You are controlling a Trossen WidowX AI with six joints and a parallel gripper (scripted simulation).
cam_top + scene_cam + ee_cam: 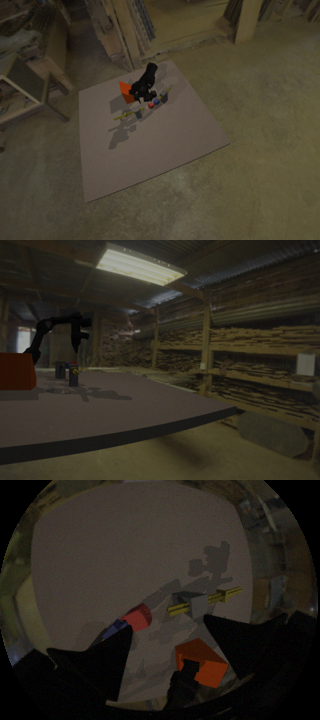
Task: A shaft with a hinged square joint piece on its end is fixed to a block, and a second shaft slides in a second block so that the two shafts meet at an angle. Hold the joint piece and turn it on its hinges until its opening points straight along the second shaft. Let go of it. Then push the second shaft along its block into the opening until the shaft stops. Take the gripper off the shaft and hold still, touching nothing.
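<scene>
The red square joint piece is 90 mm below my gripper tip, 40 mm to the left of it and 10 mm behind it.
</scene>
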